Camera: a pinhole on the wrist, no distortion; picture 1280 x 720 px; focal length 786.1 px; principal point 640.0 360.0 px. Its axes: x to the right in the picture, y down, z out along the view. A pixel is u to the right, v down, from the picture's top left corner.
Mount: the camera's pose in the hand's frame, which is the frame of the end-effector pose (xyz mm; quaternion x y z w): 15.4 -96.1 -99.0 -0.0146 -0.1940 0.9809 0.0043
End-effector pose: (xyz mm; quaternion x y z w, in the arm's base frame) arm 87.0 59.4 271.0 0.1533 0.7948 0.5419 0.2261
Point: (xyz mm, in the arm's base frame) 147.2 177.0 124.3
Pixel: 556.0 26.8
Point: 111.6 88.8 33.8
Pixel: 536.2 446.0
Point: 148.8 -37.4 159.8
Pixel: outside the picture
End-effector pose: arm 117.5 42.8 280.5 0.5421 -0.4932 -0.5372 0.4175
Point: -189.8 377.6 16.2
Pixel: 1058.6 371.5
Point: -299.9 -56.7 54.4
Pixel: 387.8 156.3
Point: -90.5 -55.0 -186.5
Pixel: 295.7 685.0
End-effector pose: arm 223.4 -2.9 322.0 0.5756 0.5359 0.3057 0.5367
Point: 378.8 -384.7 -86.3
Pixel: 977.4 518.7
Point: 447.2 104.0 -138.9
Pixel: 189.8 522.5
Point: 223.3 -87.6 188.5
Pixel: 935.8 266.6
